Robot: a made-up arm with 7 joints. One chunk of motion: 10 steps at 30 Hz.
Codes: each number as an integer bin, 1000 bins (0 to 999) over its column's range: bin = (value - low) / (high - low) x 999, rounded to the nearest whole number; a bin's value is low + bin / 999 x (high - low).
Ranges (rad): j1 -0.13..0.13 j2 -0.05..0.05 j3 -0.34..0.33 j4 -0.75..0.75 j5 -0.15..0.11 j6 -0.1..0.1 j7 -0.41..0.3
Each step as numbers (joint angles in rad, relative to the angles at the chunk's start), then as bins.
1 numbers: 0.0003 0.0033 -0.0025 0.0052 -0.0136 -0.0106 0.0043
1 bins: 501 532 503 503 524 447 583
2 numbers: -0.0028 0.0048 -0.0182 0.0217 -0.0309 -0.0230 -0.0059
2 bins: 489 547 480 514 458 385 569
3 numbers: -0.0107 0.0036 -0.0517 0.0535 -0.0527 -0.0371 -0.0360
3 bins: 458 535 430 535 374 314 526
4 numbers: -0.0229 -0.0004 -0.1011 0.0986 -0.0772 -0.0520 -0.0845
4 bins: 412 496 356 565 280 240 458
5 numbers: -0.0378 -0.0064 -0.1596 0.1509 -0.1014 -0.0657 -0.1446
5 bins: 354 436 269 600 187 171 373
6 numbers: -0.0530 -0.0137 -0.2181 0.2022 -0.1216 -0.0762 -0.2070
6 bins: 296 363 182 634 109 119 286
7 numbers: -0.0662 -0.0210 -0.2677 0.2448 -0.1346 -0.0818 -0.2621
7 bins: 245 290 108 663 59 91 208
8 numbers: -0.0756 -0.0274 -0.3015 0.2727 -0.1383 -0.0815 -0.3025
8 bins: 209 226 57 681 45 92 151
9 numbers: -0.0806 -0.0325 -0.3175 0.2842 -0.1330 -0.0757 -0.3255
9 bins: 190 175 34 689 65 121 119
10 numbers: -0.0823 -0.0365 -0.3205 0.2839 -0.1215 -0.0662 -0.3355
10 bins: 183 135 29 689 110 169 105
